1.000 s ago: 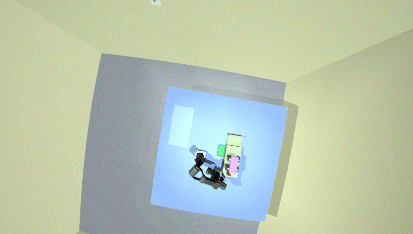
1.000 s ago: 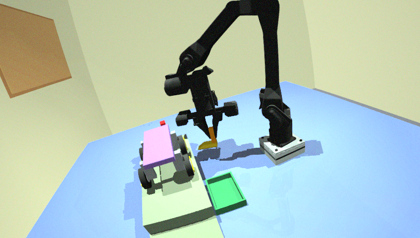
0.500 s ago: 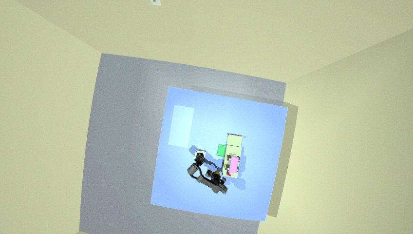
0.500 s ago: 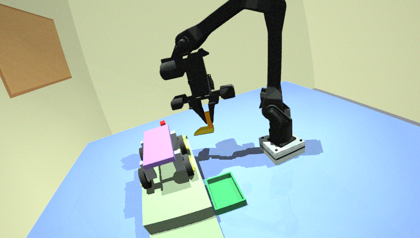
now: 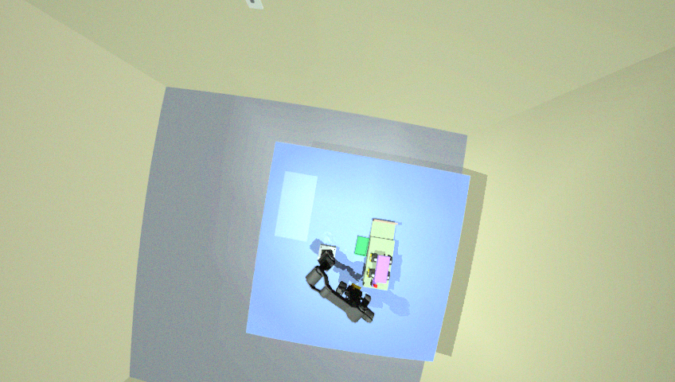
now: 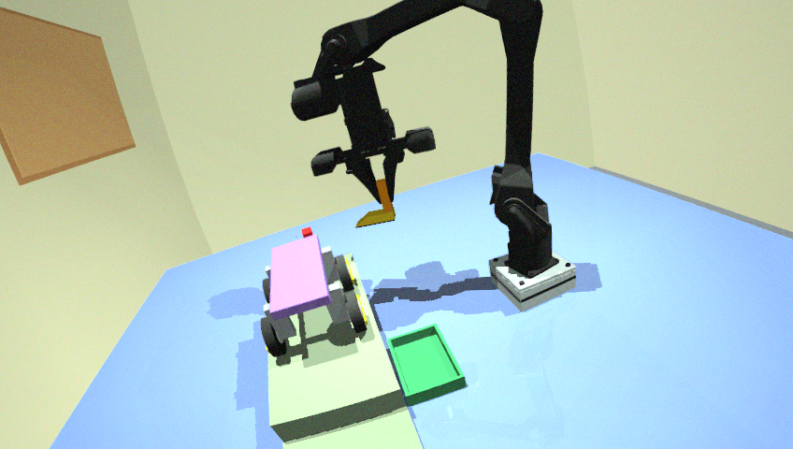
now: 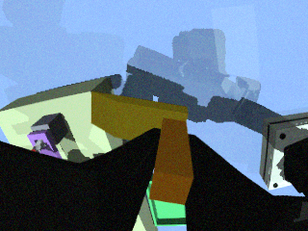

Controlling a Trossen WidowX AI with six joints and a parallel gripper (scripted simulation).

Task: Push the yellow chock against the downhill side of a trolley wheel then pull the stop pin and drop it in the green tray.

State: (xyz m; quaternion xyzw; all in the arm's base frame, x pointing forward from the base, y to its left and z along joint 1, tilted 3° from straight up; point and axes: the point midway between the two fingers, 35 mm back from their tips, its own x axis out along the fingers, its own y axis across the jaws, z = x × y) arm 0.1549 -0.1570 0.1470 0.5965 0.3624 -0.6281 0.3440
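The green tray is 70 mm ahead of my gripper tip, 190 mm to the left of it and 170 mm below it. From my gripper tip the other things lie so: red-headed stop pin: 130 mm ahead, 10 mm to the right, 30 mm below; then trolley: 170 mm ahead, 90 mm to the left, 50 mm below; then yellow chock: 20 mm ahead, 10 mm to the right, 10 mm below.
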